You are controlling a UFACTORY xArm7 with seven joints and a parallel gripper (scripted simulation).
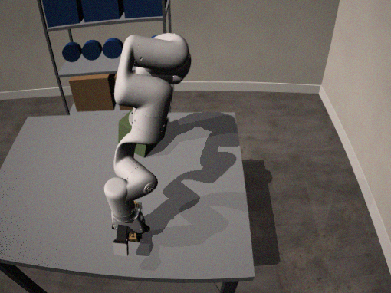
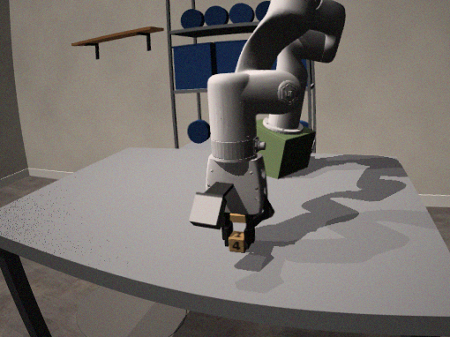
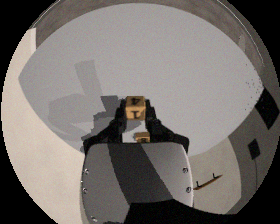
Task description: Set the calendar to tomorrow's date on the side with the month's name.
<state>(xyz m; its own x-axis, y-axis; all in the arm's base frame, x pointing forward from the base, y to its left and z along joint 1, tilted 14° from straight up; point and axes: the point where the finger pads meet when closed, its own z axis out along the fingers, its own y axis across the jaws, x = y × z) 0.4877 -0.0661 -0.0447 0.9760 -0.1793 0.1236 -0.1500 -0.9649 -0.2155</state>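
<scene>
Right now my hand is 10 mm above the cube. Also, from my hand: wooden calendar tray 130 mm behind, 20 mm below, 10 mm to the right.
</scene>
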